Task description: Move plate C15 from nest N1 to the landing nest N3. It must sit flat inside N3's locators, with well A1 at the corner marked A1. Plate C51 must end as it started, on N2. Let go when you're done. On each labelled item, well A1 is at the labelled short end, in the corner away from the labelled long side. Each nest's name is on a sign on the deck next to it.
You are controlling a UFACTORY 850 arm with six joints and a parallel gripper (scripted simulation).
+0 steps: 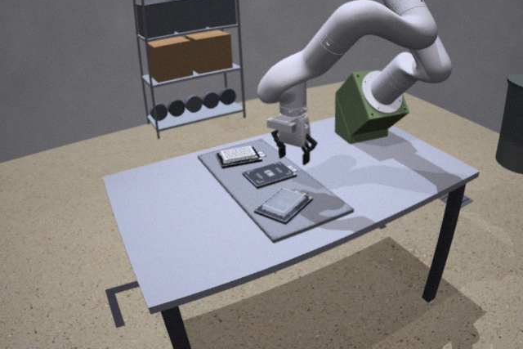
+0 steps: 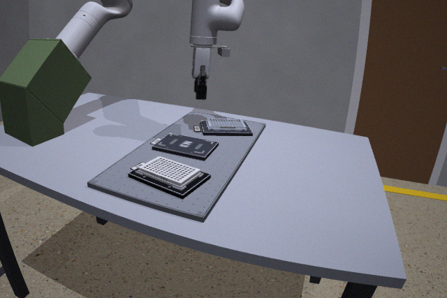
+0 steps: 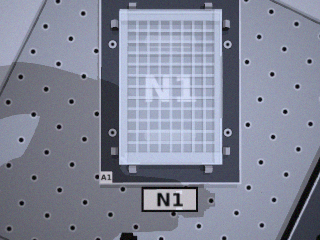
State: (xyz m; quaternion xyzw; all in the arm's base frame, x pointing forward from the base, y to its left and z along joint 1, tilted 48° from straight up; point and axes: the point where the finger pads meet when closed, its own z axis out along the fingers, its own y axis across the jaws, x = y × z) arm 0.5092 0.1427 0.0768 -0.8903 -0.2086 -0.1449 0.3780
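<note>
Right now the clear well plate is 11 cm below my hand, 7 cm to the left of it and 7 cm ahead of it. Also, from my hand: nest A1 mark: 27 cm to the right, 12 cm below, 1 cm ahead; then white plate C51: 33 cm to the right, 11 cm below, 7 cm ahead; then nest N3: 14 cm to the right, 13 cm below, 3 cm ahead.
</note>
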